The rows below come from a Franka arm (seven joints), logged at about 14 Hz.
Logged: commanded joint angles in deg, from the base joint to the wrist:
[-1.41 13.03 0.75 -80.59 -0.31 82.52 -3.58]
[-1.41 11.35 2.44 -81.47 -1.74 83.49 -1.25]
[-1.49 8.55 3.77 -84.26 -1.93 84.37 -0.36]
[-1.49 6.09 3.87 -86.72 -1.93 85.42 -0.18]
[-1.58 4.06 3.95 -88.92 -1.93 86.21 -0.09]
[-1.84 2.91 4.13 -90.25 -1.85 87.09 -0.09]
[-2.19 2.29 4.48 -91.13 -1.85 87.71 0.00]
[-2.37 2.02 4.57 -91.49 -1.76 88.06 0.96]
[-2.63 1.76 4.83 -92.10 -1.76 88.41 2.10]
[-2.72 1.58 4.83 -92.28 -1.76 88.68 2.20]
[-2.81 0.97 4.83 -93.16 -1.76 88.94 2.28]
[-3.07 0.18 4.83 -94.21 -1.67 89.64 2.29]
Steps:
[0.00 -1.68 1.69 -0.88 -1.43 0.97 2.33]
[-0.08 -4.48 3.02 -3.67 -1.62 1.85 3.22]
[-0.08 -6.94 3.12 -6.13 -1.62 2.90 3.40]
[-0.17 -8.97 3.20 -8.33 -1.62 3.69 3.49]
[-0.43 -10.12 3.38 -9.66 -1.54 4.57 3.49]
[-0.78 -10.74 3.73 -10.54 -1.54 5.19 3.58]
[-0.96 -11.01 3.82 -10.90 -1.45 5.54 4.54]
[-1.22 -11.27 4.08 -11.51 -1.45 5.89 5.68]
[-1.31 -11.45 4.08 -11.69 -1.45 6.16 5.78]
[-1.40 -12.06 4.08 -12.57 -1.45 6.42 5.86]
[-1.66 -12.85 4.08 -13.62 -1.36 7.12 5.87]

